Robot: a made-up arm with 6 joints.
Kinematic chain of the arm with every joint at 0, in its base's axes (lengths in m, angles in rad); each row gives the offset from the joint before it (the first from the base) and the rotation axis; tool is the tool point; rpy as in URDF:
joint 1: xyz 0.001 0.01 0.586 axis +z
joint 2: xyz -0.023 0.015 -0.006 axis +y
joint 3: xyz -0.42 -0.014 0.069 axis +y
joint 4: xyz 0.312 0.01 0.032 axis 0.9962 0 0.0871
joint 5: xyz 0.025 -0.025 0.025 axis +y
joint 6: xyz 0.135 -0.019 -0.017 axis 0.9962 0 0.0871
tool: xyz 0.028 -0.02 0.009 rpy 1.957 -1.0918 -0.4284
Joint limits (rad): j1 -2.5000..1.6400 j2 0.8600..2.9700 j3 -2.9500..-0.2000 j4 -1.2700..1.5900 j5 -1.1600..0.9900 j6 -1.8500..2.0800
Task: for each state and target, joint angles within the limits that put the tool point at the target. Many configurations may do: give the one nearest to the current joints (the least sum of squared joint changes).
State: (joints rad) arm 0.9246 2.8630 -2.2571 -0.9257 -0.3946 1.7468
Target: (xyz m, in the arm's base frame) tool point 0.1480 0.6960 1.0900
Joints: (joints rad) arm 1.3152 1.9964 -2.0721 -0.9723 -0.4968 1.7638
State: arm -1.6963 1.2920 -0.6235 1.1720 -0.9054 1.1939
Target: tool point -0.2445 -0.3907 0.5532
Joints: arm -1.8691 1.9181 -0.8475 1.1099 -0.8493 1.2073
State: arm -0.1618 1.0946 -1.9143 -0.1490 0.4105 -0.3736
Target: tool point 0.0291 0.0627 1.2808
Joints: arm 0.1265 0.8600 -1.9366 0.7559 0.9642 -0.3876
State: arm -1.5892 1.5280 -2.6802 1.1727 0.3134 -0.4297
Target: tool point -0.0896 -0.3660 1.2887
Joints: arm -1.9115 1.4462 -2.1511 1.0700 0.4871 -0.4023
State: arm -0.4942 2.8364 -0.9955 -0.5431 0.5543 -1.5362
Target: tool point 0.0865 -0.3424 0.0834
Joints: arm -1.2732 2.9700 -1.1772 -0.5464 0.0774 -1.4751
